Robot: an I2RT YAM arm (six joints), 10 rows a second.
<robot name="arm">
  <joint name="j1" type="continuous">
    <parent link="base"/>
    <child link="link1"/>
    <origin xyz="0 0 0.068"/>
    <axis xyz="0 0 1"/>
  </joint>
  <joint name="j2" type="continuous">
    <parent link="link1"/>
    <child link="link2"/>
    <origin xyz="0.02 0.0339 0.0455"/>
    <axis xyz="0 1 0"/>
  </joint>
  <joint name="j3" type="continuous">
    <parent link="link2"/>
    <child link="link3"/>
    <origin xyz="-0.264 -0.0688 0"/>
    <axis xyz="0 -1 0"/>
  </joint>
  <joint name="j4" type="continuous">
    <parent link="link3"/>
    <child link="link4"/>
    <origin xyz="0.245 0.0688 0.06"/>
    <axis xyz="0 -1 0"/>
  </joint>
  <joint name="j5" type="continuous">
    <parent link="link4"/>
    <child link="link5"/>
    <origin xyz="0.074 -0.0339 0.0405"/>
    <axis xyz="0 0 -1"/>
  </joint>
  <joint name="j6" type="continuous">
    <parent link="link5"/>
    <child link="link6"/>
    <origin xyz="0.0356 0 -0.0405"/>
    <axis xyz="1 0 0"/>
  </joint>
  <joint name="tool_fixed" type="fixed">
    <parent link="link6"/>
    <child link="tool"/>
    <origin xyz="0 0 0" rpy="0 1.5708 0"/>
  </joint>
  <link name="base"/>
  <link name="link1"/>
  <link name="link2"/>
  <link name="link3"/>
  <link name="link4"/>
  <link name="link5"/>
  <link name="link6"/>
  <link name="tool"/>
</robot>
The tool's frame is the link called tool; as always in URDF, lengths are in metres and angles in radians. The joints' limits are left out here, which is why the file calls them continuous.
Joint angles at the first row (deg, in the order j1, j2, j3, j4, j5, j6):
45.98, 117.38, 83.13, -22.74, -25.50, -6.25
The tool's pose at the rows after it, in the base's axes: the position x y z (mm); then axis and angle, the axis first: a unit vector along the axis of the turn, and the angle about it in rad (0 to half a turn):
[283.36, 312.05, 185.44, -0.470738, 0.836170, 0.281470, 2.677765]
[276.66, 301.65, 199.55, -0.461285, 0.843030, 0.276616, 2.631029]
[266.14, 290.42, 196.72, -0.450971, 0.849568, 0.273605, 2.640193]
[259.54, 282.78, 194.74, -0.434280, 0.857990, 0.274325, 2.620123]
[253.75, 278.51, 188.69, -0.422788, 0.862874, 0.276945, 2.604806]
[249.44, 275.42, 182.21, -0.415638, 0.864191, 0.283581, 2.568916]
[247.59, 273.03, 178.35, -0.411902, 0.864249, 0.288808, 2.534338]
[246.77, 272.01, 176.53, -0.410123, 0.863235, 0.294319, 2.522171]
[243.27, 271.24, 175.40, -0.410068, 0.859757, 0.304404, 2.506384]
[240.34, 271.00, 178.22, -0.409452, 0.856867, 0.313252, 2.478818]
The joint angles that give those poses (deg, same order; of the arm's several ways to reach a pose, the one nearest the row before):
45.98, 112.30, 78.46, -19.32, -21.57, -5.52
45.79, 108.19, 75.59, -18.17, -19.73, -4.49
45.80, 105.33, 71.27, -17.18, -19.18, -3.32
45.81, 103.10, 67.59, -14.33, -18.07, -1.24
46.05, 101.94, 64.32, -11.03, -17.31, 0.42
46.26, 101.10, 60.92, -6.09, -16.61, 1.60
46.26, 100.60, 58.61, -2.17, -16.08, 2.14
46.23, 100.43, 57.60, -0.35, -16.25, 2.48
46.51, 99.85, 56.05, 2.08, -16.61, 3.00
46.83, 98.92, 54.94, 4.27, -16.47, 3.52

